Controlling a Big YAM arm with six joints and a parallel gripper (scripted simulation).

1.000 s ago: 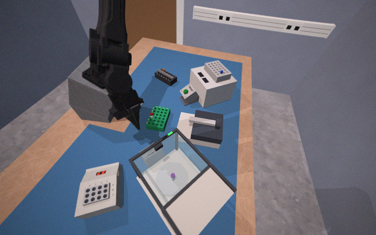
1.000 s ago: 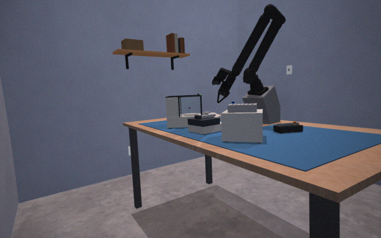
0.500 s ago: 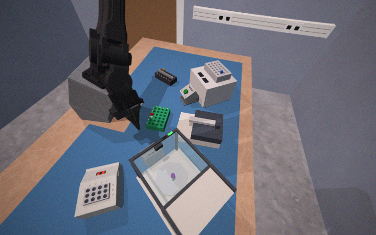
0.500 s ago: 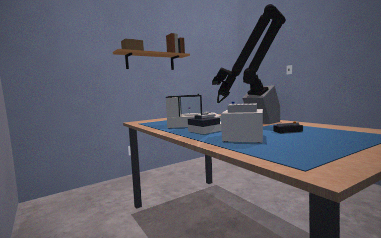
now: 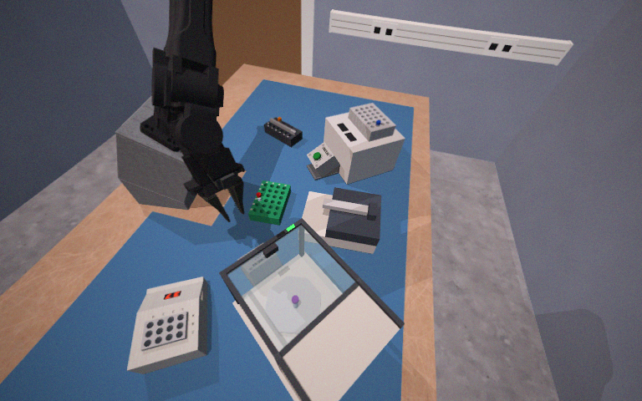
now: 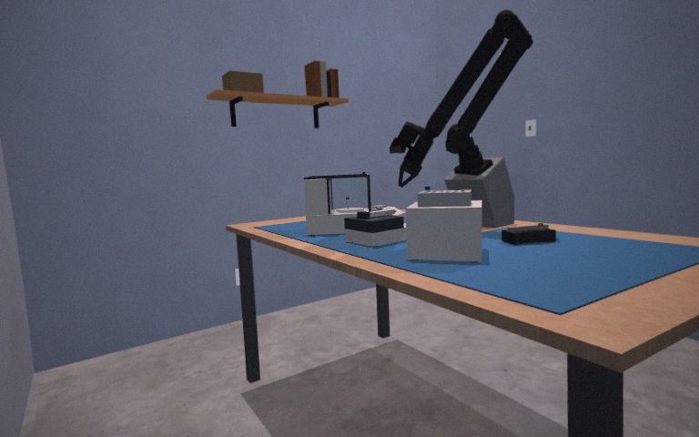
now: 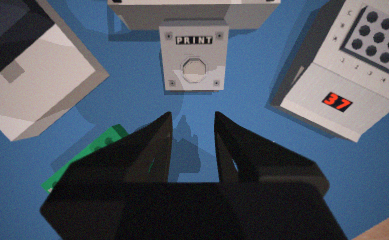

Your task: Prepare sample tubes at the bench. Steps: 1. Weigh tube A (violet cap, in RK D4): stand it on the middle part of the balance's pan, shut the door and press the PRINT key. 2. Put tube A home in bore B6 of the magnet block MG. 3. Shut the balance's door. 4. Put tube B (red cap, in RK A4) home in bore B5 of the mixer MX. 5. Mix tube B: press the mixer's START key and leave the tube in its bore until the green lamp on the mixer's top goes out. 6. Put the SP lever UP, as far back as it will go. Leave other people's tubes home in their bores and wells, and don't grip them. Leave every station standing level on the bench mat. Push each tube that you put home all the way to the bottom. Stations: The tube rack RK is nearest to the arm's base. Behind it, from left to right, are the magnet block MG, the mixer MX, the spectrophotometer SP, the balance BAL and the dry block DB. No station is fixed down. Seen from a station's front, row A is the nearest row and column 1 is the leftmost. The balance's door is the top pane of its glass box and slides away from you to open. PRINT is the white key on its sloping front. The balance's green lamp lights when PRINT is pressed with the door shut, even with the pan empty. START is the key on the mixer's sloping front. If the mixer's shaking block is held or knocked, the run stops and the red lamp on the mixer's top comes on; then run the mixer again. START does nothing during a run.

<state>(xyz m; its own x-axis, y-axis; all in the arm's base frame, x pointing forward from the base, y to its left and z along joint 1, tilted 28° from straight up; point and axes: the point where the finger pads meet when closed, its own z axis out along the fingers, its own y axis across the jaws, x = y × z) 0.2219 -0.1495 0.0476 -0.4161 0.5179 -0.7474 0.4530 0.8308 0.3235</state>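
The balance door lies 140 mm ahead of my hand, 90 mm to the right of it and 40 mm above it. The rest, counted from my hand: dry block DB: 190 mm to the right, 140 mm below, 50 mm behind; then green rack RK: 160 mm to the left, 150 mm below, 10 mm behind; then white print key: 100 mm below, 40 mm ahead, 30 mm to the right.
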